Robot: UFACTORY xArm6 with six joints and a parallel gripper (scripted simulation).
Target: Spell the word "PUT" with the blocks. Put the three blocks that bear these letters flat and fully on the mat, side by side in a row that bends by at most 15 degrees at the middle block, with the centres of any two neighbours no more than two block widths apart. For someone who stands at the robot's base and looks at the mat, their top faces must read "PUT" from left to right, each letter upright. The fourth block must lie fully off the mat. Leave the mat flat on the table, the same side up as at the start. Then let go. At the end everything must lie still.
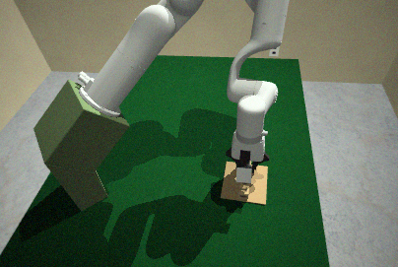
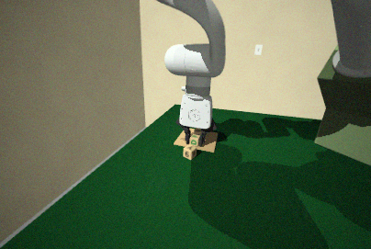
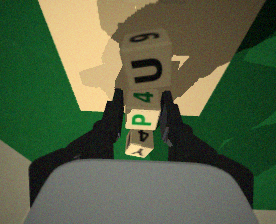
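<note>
The P block lies 10 mm below my hand. The rest, counted from my hand: mat: 50 mm to the right, 20 mm below, 10 mm ahead.
</note>
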